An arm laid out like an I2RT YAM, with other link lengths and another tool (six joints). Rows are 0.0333 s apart.
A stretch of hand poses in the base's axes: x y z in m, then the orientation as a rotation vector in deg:
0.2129, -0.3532, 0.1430, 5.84, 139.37, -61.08
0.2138, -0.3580, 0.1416, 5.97, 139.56, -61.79
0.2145, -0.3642, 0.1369, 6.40, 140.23, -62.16
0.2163, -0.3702, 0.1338, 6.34, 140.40, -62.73
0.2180, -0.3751, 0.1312, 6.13, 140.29, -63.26
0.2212, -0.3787, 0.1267, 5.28, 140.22, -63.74
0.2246, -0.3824, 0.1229, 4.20, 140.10, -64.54
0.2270, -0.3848, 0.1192, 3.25, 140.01, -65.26
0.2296, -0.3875, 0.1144, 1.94, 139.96, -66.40
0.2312, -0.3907, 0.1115, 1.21, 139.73, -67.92
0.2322, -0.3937, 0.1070, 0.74, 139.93, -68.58
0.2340, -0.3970, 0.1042, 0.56, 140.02, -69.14
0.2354, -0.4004, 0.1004, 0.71, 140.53, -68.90
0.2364, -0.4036, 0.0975, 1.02, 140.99, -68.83
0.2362, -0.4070, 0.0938, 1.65, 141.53, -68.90
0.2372, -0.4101, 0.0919, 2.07, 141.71, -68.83
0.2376, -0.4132, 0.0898, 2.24, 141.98, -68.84
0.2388, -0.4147, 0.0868, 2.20, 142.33, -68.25
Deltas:
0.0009, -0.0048, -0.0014, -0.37, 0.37, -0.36
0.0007, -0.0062, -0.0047, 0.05, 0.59, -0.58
0.0018, -0.0060, -0.0031, -0.32, 0.35, -0.18
0.0017, -0.0049, -0.0026, -0.40, 0.14, 0.01
0.0032, -0.0036, -0.0045, -0.46, 0.33, 0.43
0.0034, -0.0037, -0.0038, -0.72, 0.46, 0.49
0.0024, -0.0024, -0.0037, -0.64, 0.43, 0.42
0.0026, -0.0027, -0.0048, -0.94, 0.72, 0.51
0.0016, -0.0032, -0.0029, -1.14, 0.54, 0.06
0.0010, -0.0030, -0.0045, -0.42, 0.53, 0.02
0.0018, -0.0033, -0.0028, -0.35, 0.32, -0.09
0.0014, -0.0034, -0.0038, 0.33, 0.30, -0.19
0.0010, -0.0032, -0.0029, 0.23, 0.27, -0.33
-0.0002, -0.0034, -0.0037, 0.21, 0.29, -0.60
0.0010, -0.0031, -0.0019, 0.16, 0.00, -0.30
0.0004, -0.0031, -0.0021, 0.10, 0.18, -0.20
0.0012, -0.0015, -0.0030, 0.47, 0.10, 0.09

